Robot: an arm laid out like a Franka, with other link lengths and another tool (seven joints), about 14 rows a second.
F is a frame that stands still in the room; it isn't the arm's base.
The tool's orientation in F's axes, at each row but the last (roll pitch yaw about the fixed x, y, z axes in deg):
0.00, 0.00, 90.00
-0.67, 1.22, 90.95
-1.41, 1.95, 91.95
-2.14, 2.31, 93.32
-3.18, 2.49, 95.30
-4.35, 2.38, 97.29
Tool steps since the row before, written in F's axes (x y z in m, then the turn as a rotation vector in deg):
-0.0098, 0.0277, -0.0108, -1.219, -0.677, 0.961
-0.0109, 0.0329, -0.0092, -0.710, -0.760, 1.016
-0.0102, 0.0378, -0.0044, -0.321, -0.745, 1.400
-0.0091, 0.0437, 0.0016, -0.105, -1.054, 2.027
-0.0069, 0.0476, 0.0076, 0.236, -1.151, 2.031
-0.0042, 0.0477, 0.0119, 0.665, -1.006, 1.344
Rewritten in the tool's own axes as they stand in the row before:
0.0277, 0.0098, -0.0108, -0.677, 1.219, 0.961
0.0333, 0.0105, -0.0084, -0.770, 0.711, 1.008
0.0383, 0.0090, -0.0029, -0.781, 0.312, 1.382
0.0441, 0.0064, 0.0036, -1.127, 0.092, 1.988
0.0477, 0.0019, 0.0098, -1.255, -0.238, 1.968
0.0473, -0.0029, 0.0137, -1.137, -0.629, 1.254

